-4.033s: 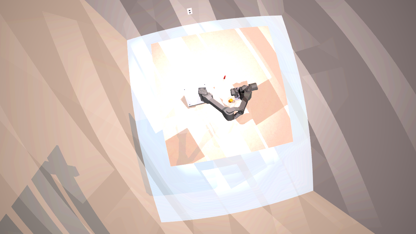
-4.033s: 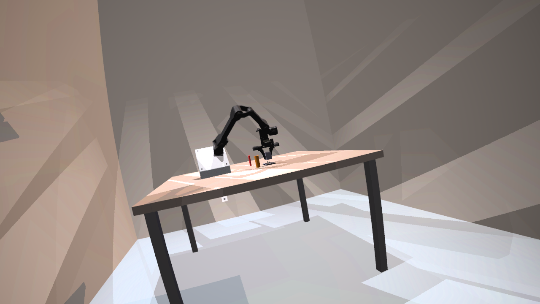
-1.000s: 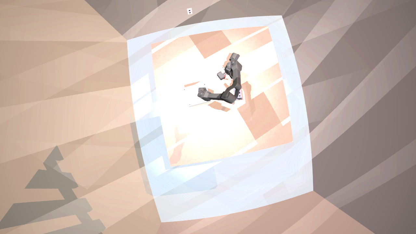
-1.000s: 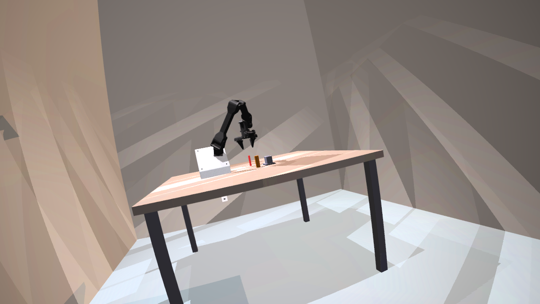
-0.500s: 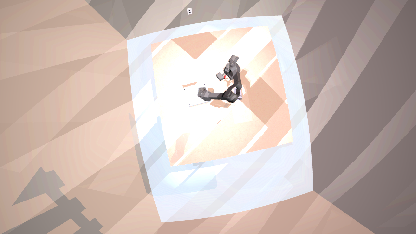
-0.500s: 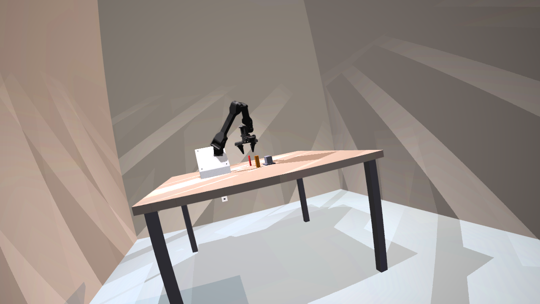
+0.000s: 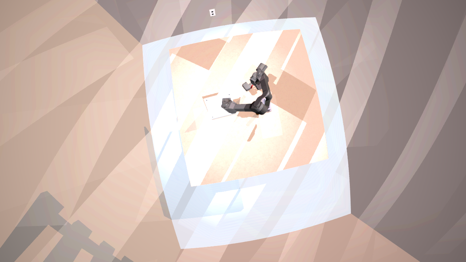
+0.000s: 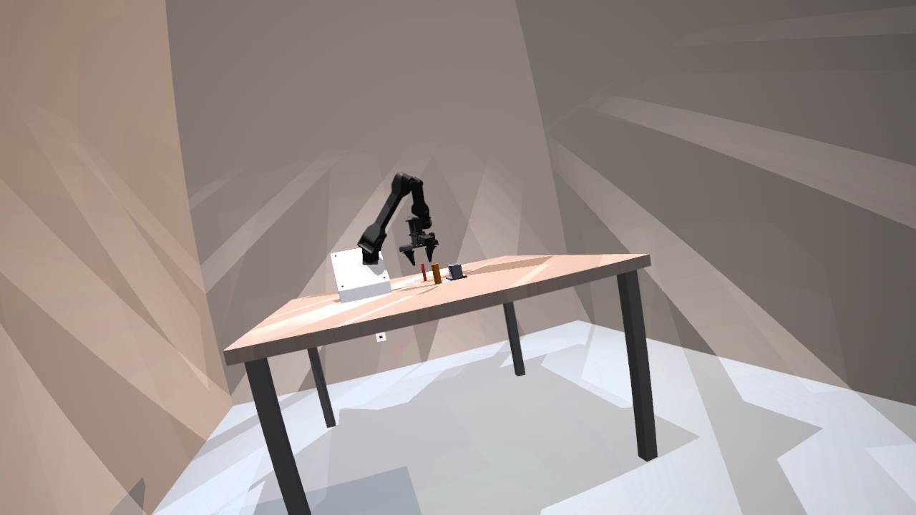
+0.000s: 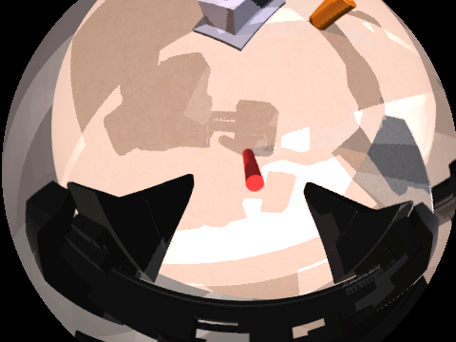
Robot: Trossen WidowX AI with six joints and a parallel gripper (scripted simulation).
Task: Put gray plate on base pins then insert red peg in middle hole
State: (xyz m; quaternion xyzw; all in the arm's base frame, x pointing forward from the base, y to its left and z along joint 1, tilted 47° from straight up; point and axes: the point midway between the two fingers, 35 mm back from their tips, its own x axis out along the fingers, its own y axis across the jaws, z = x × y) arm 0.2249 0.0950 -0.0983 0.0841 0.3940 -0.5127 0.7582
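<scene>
Now: gripper tip 40 mm above the red peg. Round my gripper tip: pin base 120 mm ahead, 160 mm to the right, 70 mm below; yellow-orange object 30 mm ahead, 230 mm to the right, 40 mm below; gray plate 120 mm ahead, 160 mm to the right, 30 mm below.
</scene>
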